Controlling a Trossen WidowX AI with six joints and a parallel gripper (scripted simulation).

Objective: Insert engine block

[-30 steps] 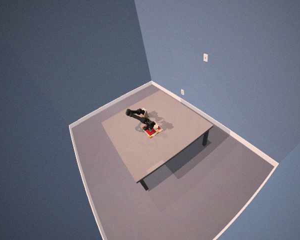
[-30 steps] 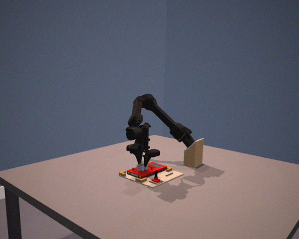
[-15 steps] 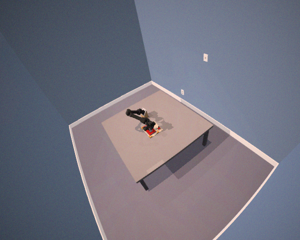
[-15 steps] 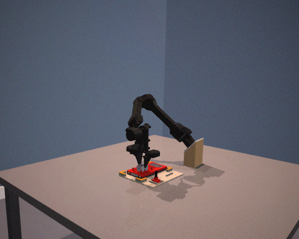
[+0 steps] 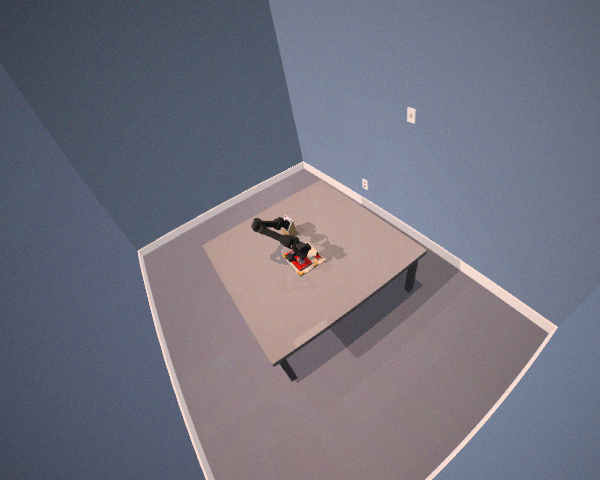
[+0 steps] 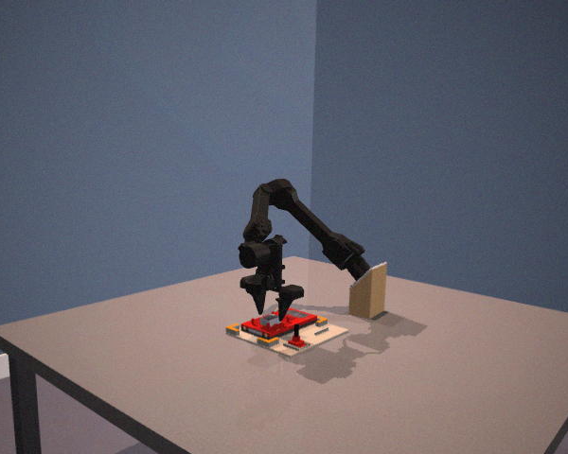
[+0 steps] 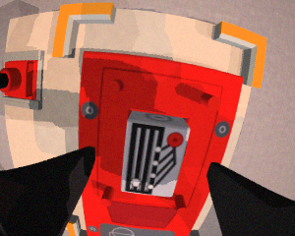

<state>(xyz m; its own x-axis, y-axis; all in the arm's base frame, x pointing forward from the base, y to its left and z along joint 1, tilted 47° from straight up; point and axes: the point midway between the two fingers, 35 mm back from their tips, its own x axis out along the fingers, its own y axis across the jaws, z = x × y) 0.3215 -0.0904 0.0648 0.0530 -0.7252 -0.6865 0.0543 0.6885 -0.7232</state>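
My gripper tip is now 10 mm to the right of the grey engine block and 20 mm above it.
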